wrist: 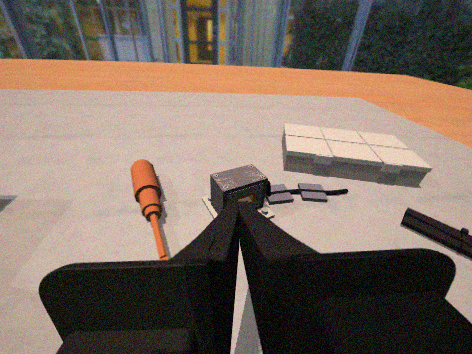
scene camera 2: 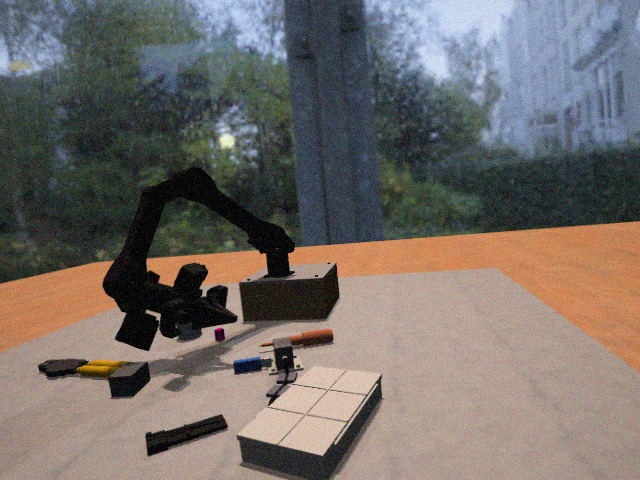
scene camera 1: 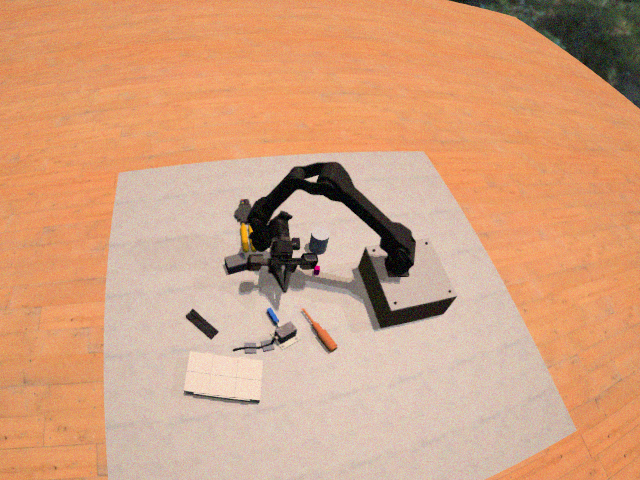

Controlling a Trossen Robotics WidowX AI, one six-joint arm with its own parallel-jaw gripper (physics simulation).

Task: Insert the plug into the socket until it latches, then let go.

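Places are measured from the arm's base along level axes (x ahead, y left, z up), in millimetres.
Pixels of known places: gripper, fingertip midpoint: (wrist: 237, 209) (scene camera 2: 236, 319) (scene camera 1: 285, 292); arm's base at its link origin: (scene camera 2: 279, 275) (scene camera 1: 396, 267).
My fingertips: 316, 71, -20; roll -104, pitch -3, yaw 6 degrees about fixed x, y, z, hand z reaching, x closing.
Ahead of a thing's pixels: the offset from my fingertips to its top centre, as dx, dy, dz. "spot": to the spot under its first point.
The blue plug @(+26, +41, -63) (scene camera 1: 272, 315) (scene camera 2: 247, 365) lies on the mat with its pale tip toward the socket @(+2, +92, -40) (scene camera 1: 285, 332) (scene camera 2: 282, 353) (wrist: 239, 186), a dark grey box on a cream base plate. The tip is at or very near the socket's front; how far it is inserted cannot be told. In the wrist view the socket's orange-rimmed opening shows just beyond the fingertips, and the plug is hidden behind the fingers. My gripper (scene camera 1: 284, 290) (scene camera 2: 235, 318) (wrist: 237, 209) is shut and empty. It is above the mat, on the plug's side of the socket, apart from both.
An orange screwdriver @(-90, +72, -57) (scene camera 1: 324, 336) (scene camera 2: 315, 337) (wrist: 145, 181) lies beside the socket. A cable with grey clips runs behind it toward a white case @(+161, +221, -49) (scene camera 1: 223, 374) (scene camera 2: 310, 400) (wrist: 345, 145). A black bar @(+226, +61, -69) (scene camera 1: 201, 323) (scene camera 2: 186, 434), black block @(+136, -138, -49) (scene camera 2: 129, 379), yellow-handled pliers @(spot: +118, -236, -66) (scene camera 2: 100, 368), cylinder @(-115, -220, -14) (scene camera 1: 319, 242) and magenta piece @(-103, -124, -59) (scene camera 1: 316, 269) surround the area.
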